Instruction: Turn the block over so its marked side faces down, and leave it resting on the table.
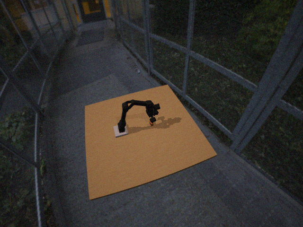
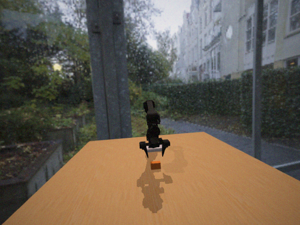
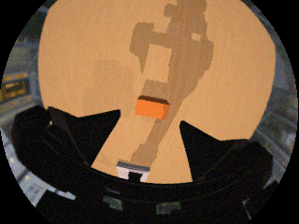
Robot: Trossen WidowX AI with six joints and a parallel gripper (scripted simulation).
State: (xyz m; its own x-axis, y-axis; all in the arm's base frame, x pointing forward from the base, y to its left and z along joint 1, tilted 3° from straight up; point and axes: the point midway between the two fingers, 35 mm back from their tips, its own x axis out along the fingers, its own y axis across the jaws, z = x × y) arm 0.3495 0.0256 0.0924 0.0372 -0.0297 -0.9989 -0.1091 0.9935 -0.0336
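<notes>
Now: the orange block 5 cm below my gripper tip and 1 cm behind it.
</notes>
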